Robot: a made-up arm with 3 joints.
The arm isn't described. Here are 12 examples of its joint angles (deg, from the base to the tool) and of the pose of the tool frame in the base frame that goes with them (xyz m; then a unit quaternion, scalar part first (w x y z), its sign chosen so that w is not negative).
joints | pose
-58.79 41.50 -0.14 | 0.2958 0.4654 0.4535 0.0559 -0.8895 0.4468 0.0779
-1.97 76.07 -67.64 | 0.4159 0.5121 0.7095 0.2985 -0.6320 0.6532 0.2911
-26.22 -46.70 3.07 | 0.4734 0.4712 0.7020 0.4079 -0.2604 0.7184 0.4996
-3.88 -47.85 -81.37 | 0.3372 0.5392 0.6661 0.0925 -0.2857 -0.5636 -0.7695
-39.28 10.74 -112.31 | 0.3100 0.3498 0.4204 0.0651 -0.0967 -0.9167 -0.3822
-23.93 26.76 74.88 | 0.1273 0.5386 0.6886 0.4441 -0.8922 -0.0822 0.0066
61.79 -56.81 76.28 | 0.3942 0.0512 1.0823 0.8574 0.0250 0.2257 0.4619
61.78 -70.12 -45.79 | 0.4191 0.3386 1.0124 0.0755 -0.2754 -0.0507 -0.9570
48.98 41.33 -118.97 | 0.3585 0.4652 0.8536 0.0311 -0.0706 0.5138 0.8544
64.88 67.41 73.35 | 0.1071 0.3360 0.9965 0.8097 -0.4622 -0.1887 -0.3085
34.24 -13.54 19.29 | 0.3846 0.3301 1.0717 0.6947 -0.2959 0.3027 0.5816
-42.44 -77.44 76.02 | 0.4609 0.4800 0.7557 0.5672 -0.5262 0.6217 0.1219
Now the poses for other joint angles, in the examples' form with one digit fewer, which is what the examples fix.
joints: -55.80 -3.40 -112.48
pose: 0.287 0.280 0.375 0.059 -0.211 -0.928 -0.301
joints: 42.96 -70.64 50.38
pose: 0.483 0.197 1.016 0.674 0.039 0.351 0.649
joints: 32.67 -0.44 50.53
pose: 0.264 0.341 1.100 0.826 -0.449 0.164 0.299
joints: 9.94 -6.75 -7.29
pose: 0.411 0.480 0.915 0.496 -0.377 0.496 0.605
